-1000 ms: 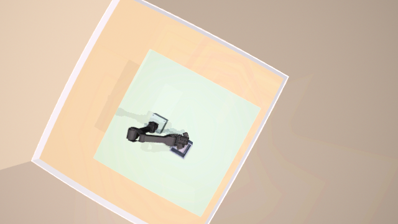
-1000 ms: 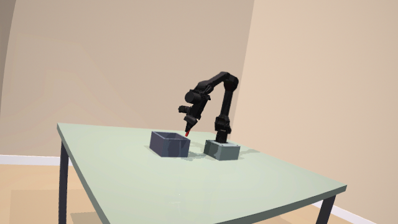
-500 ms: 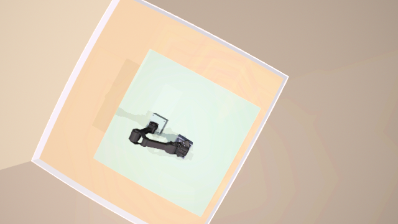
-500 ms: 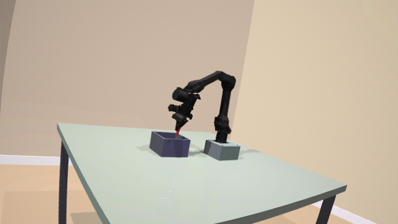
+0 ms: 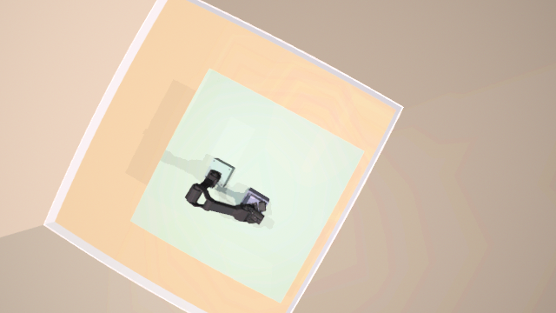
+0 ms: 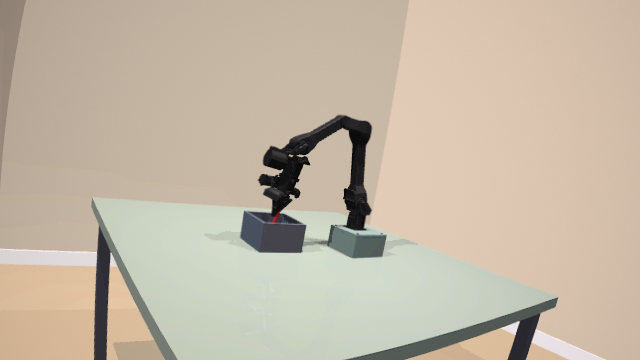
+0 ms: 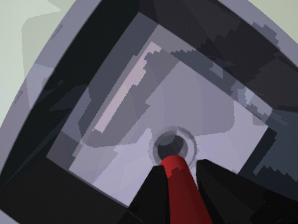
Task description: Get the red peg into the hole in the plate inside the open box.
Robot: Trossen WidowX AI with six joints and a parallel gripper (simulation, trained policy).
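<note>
The red peg is 2 cm above my gripper tip, 1 cm to the left of it and 1 cm behind it. Round my gripper tip: grey box 8 cm below.
</note>
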